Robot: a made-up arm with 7 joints. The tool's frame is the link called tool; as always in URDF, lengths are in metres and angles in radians. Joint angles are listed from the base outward.
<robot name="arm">
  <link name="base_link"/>
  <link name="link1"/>
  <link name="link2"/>
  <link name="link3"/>
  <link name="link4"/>
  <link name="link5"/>
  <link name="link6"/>
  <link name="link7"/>
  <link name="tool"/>
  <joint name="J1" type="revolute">
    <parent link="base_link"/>
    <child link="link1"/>
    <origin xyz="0.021 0.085 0.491" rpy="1.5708 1.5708 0"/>
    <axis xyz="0 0 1"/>
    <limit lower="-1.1" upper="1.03"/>
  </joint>
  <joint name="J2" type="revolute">
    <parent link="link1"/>
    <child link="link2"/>
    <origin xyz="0.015 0.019 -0.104" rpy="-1.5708 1.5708 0"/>
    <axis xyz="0 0 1"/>
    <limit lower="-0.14" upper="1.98"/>
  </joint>
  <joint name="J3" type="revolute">
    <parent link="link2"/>
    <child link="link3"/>
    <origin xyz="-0.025 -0.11 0.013" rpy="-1.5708 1.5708 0"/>
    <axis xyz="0 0 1"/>
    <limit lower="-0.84" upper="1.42"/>
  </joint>
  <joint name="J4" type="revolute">
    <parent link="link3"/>
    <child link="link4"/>
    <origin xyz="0.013 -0.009 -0.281" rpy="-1.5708 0 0"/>
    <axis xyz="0 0 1"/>
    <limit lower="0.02" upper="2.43"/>
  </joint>
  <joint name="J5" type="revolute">
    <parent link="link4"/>
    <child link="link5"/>
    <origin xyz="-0.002 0.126 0.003" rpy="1.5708 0 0"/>
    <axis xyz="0 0 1"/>
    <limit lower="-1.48" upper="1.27"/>
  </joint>
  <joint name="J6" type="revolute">
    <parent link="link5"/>
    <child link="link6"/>
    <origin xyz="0.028 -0.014 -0.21" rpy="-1.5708 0 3.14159"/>
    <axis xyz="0 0 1"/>
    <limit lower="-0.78" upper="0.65"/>
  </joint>
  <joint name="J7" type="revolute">
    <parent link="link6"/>
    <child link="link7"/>
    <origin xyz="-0.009 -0.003 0" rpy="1.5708 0 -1.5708"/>
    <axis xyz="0 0 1"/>
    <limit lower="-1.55" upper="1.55"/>
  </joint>
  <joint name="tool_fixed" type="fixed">
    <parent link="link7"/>
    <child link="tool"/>
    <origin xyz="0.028 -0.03 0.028" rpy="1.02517 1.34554 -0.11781"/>
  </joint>
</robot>
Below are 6 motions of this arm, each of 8 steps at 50 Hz.
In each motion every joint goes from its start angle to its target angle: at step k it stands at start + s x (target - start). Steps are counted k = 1, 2, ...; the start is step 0. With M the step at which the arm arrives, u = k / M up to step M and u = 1 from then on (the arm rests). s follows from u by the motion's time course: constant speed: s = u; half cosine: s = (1 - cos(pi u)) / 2; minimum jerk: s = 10 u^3 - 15 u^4 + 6 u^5.
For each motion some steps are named. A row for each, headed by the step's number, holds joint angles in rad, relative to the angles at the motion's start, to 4 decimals.
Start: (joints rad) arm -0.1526 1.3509 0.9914 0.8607 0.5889 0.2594 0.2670
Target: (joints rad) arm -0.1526 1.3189 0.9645 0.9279 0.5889 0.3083 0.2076
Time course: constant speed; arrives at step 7
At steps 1, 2, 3, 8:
1: 0.0000 -0.0046 -0.0038 0.0096 0.0000 0.0070 -0.0085
2: 0.0000 -0.0091 -0.0077 0.0192 0.0000 0.0140 -0.0170
3: 0.0000 -0.0137 -0.0115 0.0288 0.0000 0.0210 -0.0255
8: 0.0000 -0.0320 -0.0269 0.0672 0.0000 0.0489 -0.0594

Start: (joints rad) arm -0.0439 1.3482 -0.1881 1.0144 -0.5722 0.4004 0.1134
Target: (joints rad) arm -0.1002 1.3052 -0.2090 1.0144 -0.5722 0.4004 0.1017
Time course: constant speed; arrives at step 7
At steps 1, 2, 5, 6, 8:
1: -0.0080 -0.0061 -0.0030 0.0000 0.0000 0.0000 -0.0017
2: -0.0161 -0.0123 -0.0060 0.0000 0.0000 0.0000 -0.0033
5: -0.0402 -0.0307 -0.0149 0.0000 0.0000 0.0000 -0.0084
6: -0.0483 -0.0369 -0.0179 0.0000 0.0000 0.0000 -0.0100
8: -0.0563 -0.0430 -0.0209 0.0000 0.0000 0.0000 -0.0117

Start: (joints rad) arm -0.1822 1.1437 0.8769 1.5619 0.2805 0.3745 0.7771
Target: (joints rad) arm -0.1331 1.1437 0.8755 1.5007 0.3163 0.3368 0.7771
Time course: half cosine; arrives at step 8
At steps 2, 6, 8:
2: 0.0072 0.0000 -0.0002 -0.0090 0.0052 -0.0055 0.0000
6: 0.0419 0.0000 -0.0012 -0.0522 0.0306 -0.0322 0.0000
8: 0.0491 0.0000 -0.0014 -0.0612 0.0358 -0.0377 0.0000

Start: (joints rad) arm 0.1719 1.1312 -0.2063 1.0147 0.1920 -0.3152 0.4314
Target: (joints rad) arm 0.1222 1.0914 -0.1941 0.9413 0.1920 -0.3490 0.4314
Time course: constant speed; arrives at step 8
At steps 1, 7, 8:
1: -0.0062 -0.0050 0.0015 -0.0092 0.0000 -0.0042 0.0000
7: -0.0435 -0.0348 0.0107 -0.0642 0.0000 -0.0296 0.0000
8: -0.0497 -0.0398 0.0122 -0.0734 0.0000 -0.0338 0.0000

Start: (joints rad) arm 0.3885 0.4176 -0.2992 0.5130 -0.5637 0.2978 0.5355
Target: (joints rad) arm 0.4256 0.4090 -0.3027 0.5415 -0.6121 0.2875 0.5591
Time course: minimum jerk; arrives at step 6
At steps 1, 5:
1: 0.0013 -0.0003 -0.0001 0.0010 -0.0017 -0.0004 0.0008
5: 0.0358 -0.0083 -0.0034 0.0275 -0.0467 -0.0099 0.0228

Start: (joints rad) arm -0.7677 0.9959 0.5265 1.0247 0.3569 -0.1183 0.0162
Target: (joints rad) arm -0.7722 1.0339 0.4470 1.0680 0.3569 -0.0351 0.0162
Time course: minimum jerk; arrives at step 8
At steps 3, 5, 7, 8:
3: -0.0012 0.0105 -0.0219 0.0119 0.0000 0.0229 0.0000
5: -0.0033 0.0275 -0.0576 0.0314 0.0000 0.0603 0.0000
7: -0.0044 0.0374 -0.0782 0.0426 0.0000 0.0819 0.0000
8: -0.0045 0.0380 -0.0795 0.0433 0.0000 0.0832 0.0000

